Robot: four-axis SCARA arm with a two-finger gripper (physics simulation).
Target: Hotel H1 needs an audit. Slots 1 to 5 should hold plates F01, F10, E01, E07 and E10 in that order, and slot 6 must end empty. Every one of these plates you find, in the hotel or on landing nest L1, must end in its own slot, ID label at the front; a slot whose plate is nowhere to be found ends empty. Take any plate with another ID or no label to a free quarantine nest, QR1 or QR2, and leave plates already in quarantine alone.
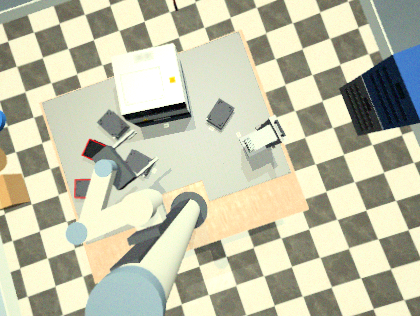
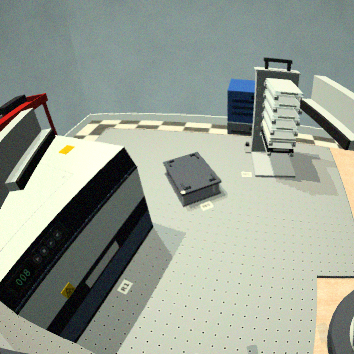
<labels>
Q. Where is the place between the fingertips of my gripper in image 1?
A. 146,144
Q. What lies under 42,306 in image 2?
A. A white machine.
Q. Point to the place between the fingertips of my gripper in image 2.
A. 176,96
</labels>
